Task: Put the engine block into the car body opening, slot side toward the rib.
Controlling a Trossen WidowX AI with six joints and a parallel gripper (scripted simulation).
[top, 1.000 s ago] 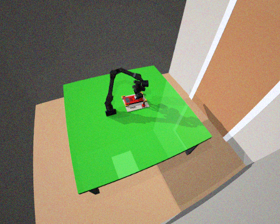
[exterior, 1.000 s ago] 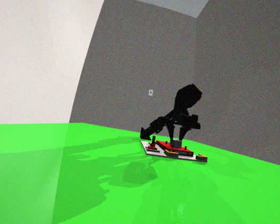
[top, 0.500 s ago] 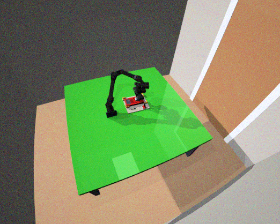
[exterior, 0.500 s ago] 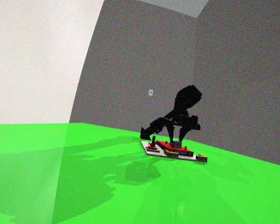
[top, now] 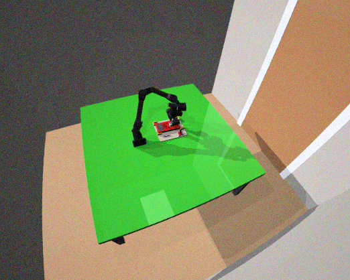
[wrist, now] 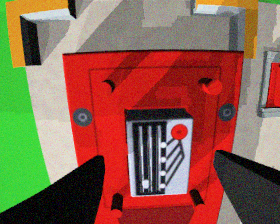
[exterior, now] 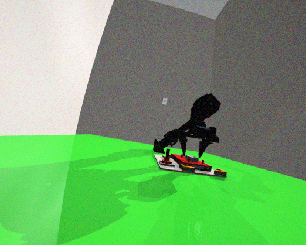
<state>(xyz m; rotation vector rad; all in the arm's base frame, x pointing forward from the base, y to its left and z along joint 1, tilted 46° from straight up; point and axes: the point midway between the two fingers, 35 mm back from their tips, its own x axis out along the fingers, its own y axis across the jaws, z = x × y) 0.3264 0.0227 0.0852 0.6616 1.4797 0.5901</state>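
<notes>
My gripper tip is now 1 cm to the right of the engine block and 2 cm above it.
</notes>
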